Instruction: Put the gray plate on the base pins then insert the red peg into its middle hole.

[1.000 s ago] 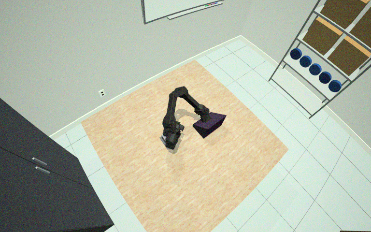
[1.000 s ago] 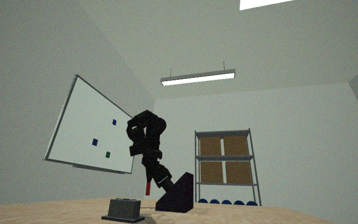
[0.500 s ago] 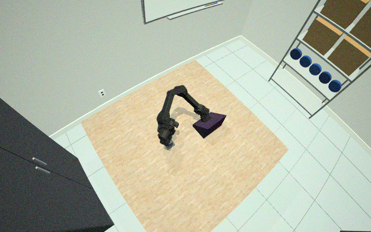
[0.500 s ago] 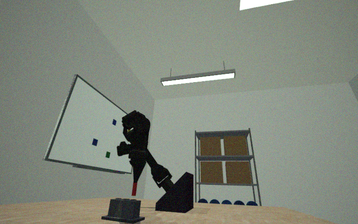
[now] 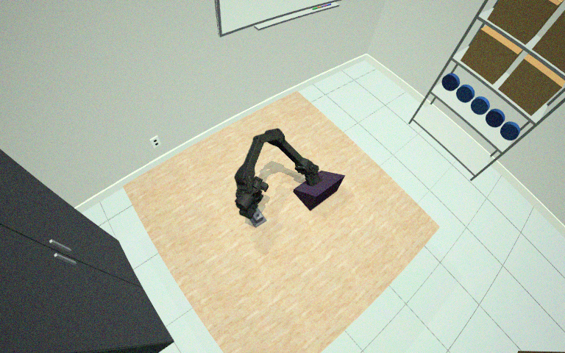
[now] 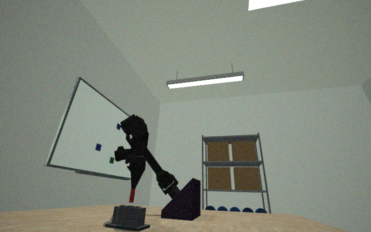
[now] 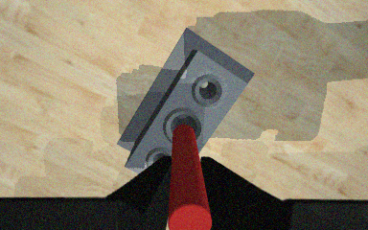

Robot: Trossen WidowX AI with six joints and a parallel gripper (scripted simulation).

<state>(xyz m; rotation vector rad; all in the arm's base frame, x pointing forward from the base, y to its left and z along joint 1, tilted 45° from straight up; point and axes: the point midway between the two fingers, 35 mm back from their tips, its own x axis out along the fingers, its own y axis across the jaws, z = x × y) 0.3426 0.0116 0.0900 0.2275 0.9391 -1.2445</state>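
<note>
The red peg lies right at my gripper tip. From my gripper tip the other things lie so: base: 100 mm below; gray plate: 70 mm below.
</note>
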